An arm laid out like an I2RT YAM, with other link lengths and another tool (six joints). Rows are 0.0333 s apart.
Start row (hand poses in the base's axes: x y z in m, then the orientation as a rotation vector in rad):
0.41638, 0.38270, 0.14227, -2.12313, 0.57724, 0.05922
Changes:
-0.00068, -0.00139, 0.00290, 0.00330, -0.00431, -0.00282
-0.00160, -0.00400, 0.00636, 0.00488, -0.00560, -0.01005
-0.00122, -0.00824, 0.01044, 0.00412, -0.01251, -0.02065
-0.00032, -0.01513, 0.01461, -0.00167, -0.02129, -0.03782
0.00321, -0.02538, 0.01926, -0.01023, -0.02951, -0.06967
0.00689, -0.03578, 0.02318, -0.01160, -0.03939, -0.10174
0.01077, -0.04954, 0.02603, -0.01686, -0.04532, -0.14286
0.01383, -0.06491, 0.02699, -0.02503, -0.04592, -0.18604
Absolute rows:
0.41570, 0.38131, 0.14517, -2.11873, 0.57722, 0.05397
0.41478, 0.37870, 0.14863, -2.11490, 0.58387, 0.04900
0.41516, 0.37446, 0.15271, -2.11181, 0.59108, 0.03552
0.41606, 0.36757, 0.15688, -2.11127, 0.60481, 0.01496
0.41959, 0.35732, 0.16153, -2.10849, 0.63469, -0.01406
0.42327, 0.34692, 0.16545, -2.09809, 0.66259, -0.04289
0.42715, 0.33316, 0.16830, -2.08810, 0.70276, -0.07377
0.43021, 0.31779, 0.16926, -2.07988, 0.74860, -0.10109

